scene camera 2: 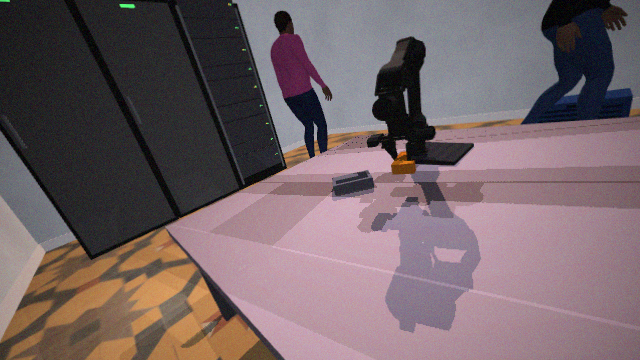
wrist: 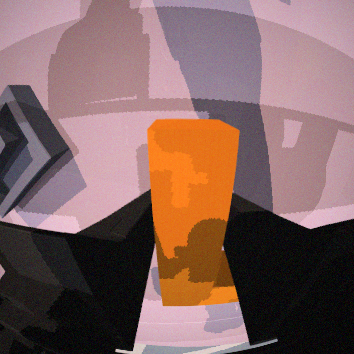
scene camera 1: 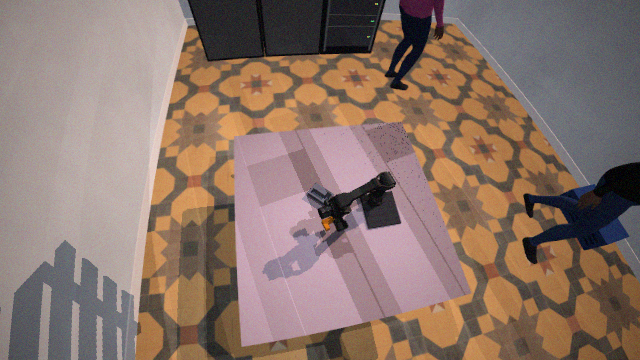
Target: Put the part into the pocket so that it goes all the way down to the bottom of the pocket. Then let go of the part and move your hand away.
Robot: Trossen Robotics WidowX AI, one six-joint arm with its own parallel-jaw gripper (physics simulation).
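Places are measured from the arm's base along level axes (x left, y back, z up), in millimetres.
Pixels of known places: gripper, between the fingertips: [wrist: 186,195] [scene camera 1: 333,219]; arm's base, origin of its link: [scene camera 2: 418,152] [scene camera 1: 372,202].
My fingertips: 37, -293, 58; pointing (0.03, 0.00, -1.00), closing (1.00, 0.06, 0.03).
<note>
For each thing: its top centre in the pictures, then the offset to it from my fingertips, as dx, dy, dz. Level surfaces: height alone.
- orange part, centre of its top: [wrist: 222,253] [scene camera 2: 406,156] [scene camera 1: 333,221] +15, -15, +29
- grey block with the pocket, centre of its top: [scene camera 2: 351,177] [scene camera 1: 321,193] -196, +1, -46
- pink table, height of its surface: dz -82
The orange part [scene camera 1: 327,223] [scene camera 2: 403,166] [wrist: 192,170] is held between the two black fingers of my gripper [scene camera 2: 398,156] [wrist: 186,195], which is shut on it. The part appears a little above the table, apart from the pocket. The grey block with the pocket [scene camera 1: 319,195] [scene camera 2: 353,184] [wrist: 37,130] lies on the table to one side of the gripper. In the wrist view part of the block shows at the left edge, turned at an angle to the part. The pocket's bottom is hard to make out.
The pink table [scene camera 1: 280,310] [scene camera 2: 320,300] carries strong shadows of the arm. The arm's black base plate [scene camera 1: 382,212] [scene camera 2: 452,154] lies behind the gripper. Dark cabinets [scene camera 1: 295,30] [scene camera 2: 45,125] and two people [scene camera 1: 415,40] [scene camera 2: 295,70] stand beyond the table.
</note>
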